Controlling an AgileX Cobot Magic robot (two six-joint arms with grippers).
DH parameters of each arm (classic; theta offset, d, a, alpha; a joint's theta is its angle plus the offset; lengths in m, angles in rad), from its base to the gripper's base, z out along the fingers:
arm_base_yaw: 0 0.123 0 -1.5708
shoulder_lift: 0.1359 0 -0.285 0
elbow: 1.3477 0 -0.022 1.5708
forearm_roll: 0 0.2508 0 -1.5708
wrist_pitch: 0 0 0.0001 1.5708
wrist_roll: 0 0.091 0 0
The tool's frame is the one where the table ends.
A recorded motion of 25 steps. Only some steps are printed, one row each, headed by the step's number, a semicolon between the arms.
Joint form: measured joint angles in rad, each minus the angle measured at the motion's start. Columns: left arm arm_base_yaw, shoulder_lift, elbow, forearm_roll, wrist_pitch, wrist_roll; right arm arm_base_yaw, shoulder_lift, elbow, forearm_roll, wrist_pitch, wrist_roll.
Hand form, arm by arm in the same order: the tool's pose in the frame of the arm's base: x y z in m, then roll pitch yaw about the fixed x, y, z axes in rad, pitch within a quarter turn. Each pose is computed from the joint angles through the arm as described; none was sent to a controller.
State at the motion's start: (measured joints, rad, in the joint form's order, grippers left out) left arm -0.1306 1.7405 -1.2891 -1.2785 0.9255 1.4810; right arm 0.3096 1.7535 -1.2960 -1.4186 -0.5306 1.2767
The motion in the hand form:
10: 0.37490 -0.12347 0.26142 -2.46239 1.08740 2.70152; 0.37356 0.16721 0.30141 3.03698 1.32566 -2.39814
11: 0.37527 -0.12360 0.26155 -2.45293 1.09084 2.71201; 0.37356 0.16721 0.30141 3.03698 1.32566 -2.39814
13: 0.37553 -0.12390 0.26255 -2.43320 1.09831 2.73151; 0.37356 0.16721 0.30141 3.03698 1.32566 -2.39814
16: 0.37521 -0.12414 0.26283 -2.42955 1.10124 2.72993; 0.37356 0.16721 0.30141 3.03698 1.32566 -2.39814
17: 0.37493 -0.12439 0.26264 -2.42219 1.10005 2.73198; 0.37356 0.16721 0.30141 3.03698 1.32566 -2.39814
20: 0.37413 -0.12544 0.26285 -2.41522 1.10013 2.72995; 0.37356 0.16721 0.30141 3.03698 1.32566 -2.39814
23: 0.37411 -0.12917 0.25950 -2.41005 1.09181 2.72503; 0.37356 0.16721 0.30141 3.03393 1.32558 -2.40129
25: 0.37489 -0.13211 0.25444 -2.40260 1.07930 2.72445; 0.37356 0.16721 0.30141 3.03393 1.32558 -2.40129
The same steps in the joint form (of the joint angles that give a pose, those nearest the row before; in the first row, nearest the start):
10: 0.0000 0.0941 0.0000 -0.1465 0.0304 0.0833; 0.0000 0.0000 0.0000 -0.0016 0.0000 0.0019
11: 0.0000 0.0951 0.0000 -0.1542 0.0304 0.0870; 0.0000 0.0000 0.0000 -0.0016 0.0000 0.0019
13: 0.0000 0.0951 0.0000 -0.1682 0.0328 0.0930; 0.0000 0.0000 0.0000 -0.0016 0.0000 0.0019
16: 0.0000 0.0951 0.0000 -0.1703 0.0378 0.0966; 0.0000 0.0000 0.0000 -0.0016 0.0000 0.0019
17: 0.0000 0.0960 0.0000 -0.1706 0.0432 0.0960; 0.0000 0.0000 0.0000 -0.0016 0.0000 0.0019
20: -0.0020 0.0959 0.0000 -0.1706 0.0502 0.0961; 0.0000 0.0000 0.0000 -0.0016 0.0000 0.0019
23: -0.0116 0.1046 0.0000 -0.1706 0.0502 0.0960; 0.0000 0.0000 0.0000 -0.0016 0.0000 0.0026
25: -0.0188 0.1176 0.0000 -0.1706 0.0502 0.0960; 0.0000 0.0000 0.0000 -0.0016 0.0000 0.0026

